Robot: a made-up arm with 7 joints.
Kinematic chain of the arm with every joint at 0, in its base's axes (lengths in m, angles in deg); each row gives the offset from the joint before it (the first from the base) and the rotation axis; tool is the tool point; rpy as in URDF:
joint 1: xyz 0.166 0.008 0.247 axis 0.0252 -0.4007 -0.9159
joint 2: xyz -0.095 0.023 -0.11 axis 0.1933 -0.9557 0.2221
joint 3: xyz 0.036 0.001 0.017 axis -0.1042 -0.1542 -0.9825
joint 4: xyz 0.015 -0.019 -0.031 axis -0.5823 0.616 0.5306
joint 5: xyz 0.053 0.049 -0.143 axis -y
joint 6: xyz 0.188 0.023 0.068 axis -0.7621 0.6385 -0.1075
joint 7: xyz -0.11 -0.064 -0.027 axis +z
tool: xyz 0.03 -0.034 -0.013 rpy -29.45 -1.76 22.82
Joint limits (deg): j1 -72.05..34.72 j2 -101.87..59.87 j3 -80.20..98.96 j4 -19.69..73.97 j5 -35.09..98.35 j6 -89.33..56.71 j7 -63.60..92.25
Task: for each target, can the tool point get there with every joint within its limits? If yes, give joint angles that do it. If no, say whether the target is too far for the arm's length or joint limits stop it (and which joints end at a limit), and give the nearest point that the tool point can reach.
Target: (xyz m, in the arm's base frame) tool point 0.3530 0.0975 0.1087
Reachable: yes | joints 15.82 24.95 -1.36 34.38 46.43 -64.81 28.36
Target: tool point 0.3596 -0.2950 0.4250
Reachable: no: joint limits stop it (at a limit: joint 1, joint 2, joint 4, joint 6) | nearest point 0.3263 -0.2214 0.3557 | short by 0.106 m
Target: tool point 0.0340 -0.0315 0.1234
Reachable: yes | joints 11.49 -47.59 81.87 9.30 48.93 16.27 -29.67
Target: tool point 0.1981 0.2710 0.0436
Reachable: yes | joints -54.70 42.93 6.40 -7.77 -21.39 -68.41 -32.41
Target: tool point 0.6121 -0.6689 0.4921
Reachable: no: too far | nearest point 0.3369 -0.4051 0.2887 | short by 0.432 m
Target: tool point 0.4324 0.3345 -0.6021
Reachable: no: too far | nearest point 0.2794 0.1933 -0.2550 | short by 0.405 m
